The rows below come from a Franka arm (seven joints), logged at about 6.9 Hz.
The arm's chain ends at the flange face. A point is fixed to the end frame.
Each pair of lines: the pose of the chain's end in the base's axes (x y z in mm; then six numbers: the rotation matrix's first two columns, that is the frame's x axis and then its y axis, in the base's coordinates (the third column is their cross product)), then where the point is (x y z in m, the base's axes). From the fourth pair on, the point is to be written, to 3 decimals.
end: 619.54 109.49 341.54 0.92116 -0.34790 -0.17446 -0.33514 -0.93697 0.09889
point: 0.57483 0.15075 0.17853
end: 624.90 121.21 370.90 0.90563 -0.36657 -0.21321 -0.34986 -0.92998 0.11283
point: 0.57421 0.16354 0.20993
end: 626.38 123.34 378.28 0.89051 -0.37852 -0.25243 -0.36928 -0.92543 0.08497
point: 0.57251 0.17336 0.22058
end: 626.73 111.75 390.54 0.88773 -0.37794 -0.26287 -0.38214 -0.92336 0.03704
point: 0.575 0.170 0.235
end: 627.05 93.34 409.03 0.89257 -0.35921 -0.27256 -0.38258 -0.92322 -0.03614
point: 0.578 0.163 0.257
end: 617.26 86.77 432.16 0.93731 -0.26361 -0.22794 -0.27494 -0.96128 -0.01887
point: 0.567 0.146 0.276
